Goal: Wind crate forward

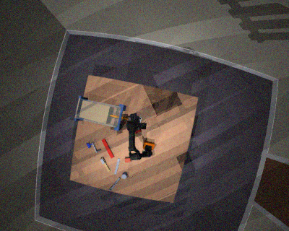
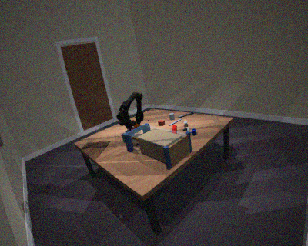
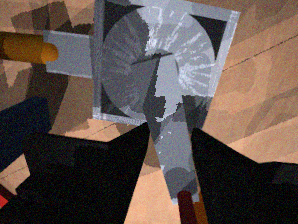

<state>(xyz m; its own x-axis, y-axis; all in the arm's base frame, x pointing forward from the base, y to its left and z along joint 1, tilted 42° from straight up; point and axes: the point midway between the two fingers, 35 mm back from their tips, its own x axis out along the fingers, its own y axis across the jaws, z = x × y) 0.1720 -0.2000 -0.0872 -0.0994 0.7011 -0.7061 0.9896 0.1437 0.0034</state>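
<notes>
The red-knobbed winch handle lies 1 cm behind my gripper tip, 2 cm to the left of it and 2 cm above it. Round my gripper tip: blue frame (18 cm ahead, 4 cm to the right, 1 cm above); then grey hand winch (5 cm to the right, 6 cm below); then red knob (2 cm behind, 5 cm to the left, 5 cm above).
</notes>
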